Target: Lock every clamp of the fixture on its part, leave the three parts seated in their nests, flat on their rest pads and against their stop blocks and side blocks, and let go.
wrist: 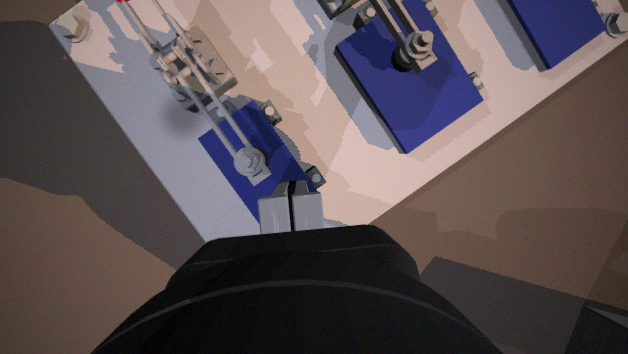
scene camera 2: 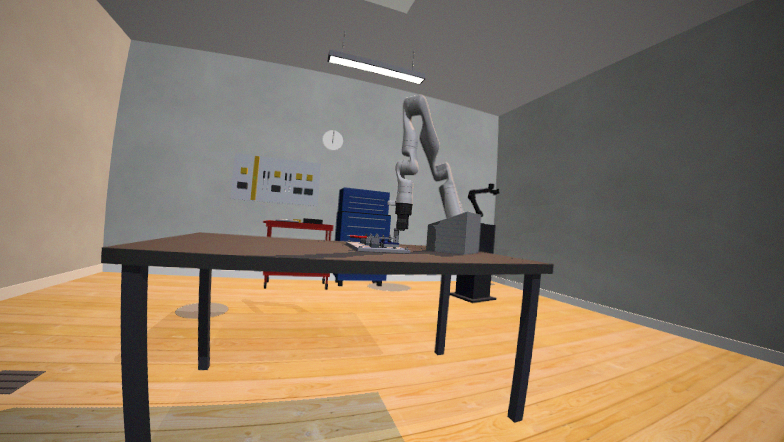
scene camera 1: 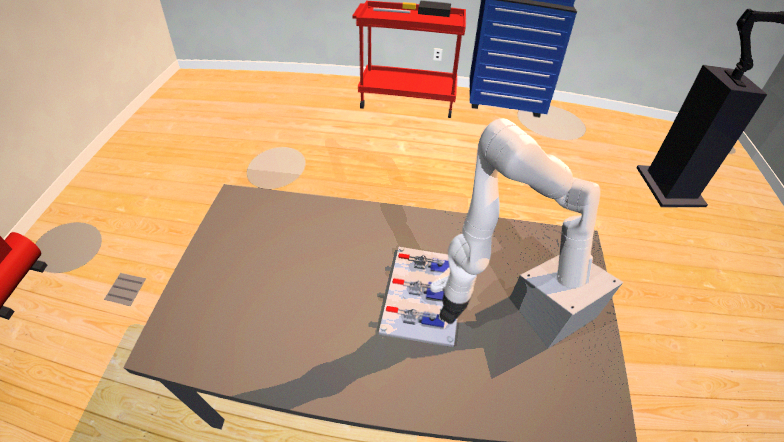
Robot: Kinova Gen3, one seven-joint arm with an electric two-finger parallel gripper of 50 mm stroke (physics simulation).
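Places are measured from the arm's base along level axes (x ahead, y left, z up), in metres.
Pixels of known places: gripper, fingertip midpoint: (wrist: 294, 198) (scene camera 2: 395, 242) (scene camera 1: 442, 318); arm's base at its link origin: (scene camera 2: 455, 219) (scene camera 1: 571, 278).
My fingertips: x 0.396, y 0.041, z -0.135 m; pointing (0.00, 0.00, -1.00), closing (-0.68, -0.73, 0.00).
For each thing: its top centre in the pictures, then the offset to it from my fingertips. Level surfaces: height alone.
- middle part at its top centre: (wrist: 412, 72) (scene camera 1: 439, 291) 0.002 m back, 0.106 m right, 0.005 m down
- far part at its top centre: (scene camera 1: 444, 265) 0.031 m back, 0.212 m right, 0.010 m down
- middle spindle at its top centre: (wrist: 427, 36) 0.008 m ahead, 0.109 m right, 0.029 m up
- brown table at its surface level: 0.041 m down
The fixture plate (scene camera 1: 417, 334) (wrist: 365, 175) carries three blue parts. The near part (scene camera 1: 432, 321) (wrist: 281, 160), middle part (scene camera 1: 434, 295) (wrist: 425, 110) and far part (scene camera 1: 438, 267) (wrist: 560, 37) lie in their nests. Red clamp handles (scene camera 1: 391, 309) (scene camera 1: 398, 281) (scene camera 1: 404, 256) lie low, pointing away from the parts. In the wrist view, the near spindle (wrist: 250, 161) and middle spindle (wrist: 419, 44) stand over their parts; contact pressure cannot be told. Side blocks (wrist: 270, 112) (wrist: 315, 177) line the near part; small gaps cannot be judged. My gripper (wrist: 294, 198) is shut, empty, at the near part's free end.
The robot base (scene camera 1: 568, 301) (scene camera 2: 455, 233) stands right of the fixture on the brown table (scene camera 1: 263, 274). Corner bolts (wrist: 75, 27) (wrist: 617, 24) stand on the plate. A red cart (scene camera 1: 409, 82) and a blue cabinet (scene camera 1: 516, 60) stand behind the table.
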